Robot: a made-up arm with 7 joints.
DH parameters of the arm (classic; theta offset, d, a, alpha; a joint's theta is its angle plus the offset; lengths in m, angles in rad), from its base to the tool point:
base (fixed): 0 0.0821 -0.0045 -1.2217
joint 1: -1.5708 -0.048 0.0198 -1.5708
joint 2: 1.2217 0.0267 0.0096 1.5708
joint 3: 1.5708 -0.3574 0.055 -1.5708
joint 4: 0 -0.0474 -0.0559 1.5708
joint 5: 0 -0.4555 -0.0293 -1.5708
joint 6: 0 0.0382 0.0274 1.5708
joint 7: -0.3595 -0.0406 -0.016 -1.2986
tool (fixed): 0.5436 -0.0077 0 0
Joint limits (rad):
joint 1: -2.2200..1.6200
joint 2: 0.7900..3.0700
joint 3: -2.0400..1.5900
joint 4: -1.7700..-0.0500
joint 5: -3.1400..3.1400
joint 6: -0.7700..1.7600
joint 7: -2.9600..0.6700
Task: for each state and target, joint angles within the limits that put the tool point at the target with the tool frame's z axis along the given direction. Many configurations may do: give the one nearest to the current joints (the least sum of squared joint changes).
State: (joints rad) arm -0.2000 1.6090 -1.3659 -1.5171 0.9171 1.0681 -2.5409
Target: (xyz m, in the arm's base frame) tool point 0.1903 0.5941 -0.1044 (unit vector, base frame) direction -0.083 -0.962 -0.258
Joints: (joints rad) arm -0.3571 2.2536 -1.3804 -1.7525 1.4316 1.0944 -2.9430
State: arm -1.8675 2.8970 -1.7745 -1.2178 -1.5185 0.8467 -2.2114
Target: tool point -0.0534 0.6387 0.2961 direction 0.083 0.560 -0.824
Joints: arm -1.9507 2.8645 -1.6076 -1.4207 -1.1554 0.5580 -2.0253
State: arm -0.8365 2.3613 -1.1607 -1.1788 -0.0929 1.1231 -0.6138
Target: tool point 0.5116 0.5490 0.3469 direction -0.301 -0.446 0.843
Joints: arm -1.1029 1.6926 -0.7902 -0.9253 -0.0081 0.7653 0.2794
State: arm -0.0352 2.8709 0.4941 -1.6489 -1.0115 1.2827 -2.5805
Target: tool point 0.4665 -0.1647 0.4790 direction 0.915 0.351 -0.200
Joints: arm 0.1481 2.4512 0.8198 -1.7700 -1.3894 0.7524 -1.6176
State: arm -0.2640 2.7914 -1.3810 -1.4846 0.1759 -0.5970 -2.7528
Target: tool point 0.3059 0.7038 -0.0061 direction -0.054 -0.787 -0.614
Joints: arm -0.3313 1.8949 -1.1842 -1.0164 0.7564 -0.0828 -2.2149
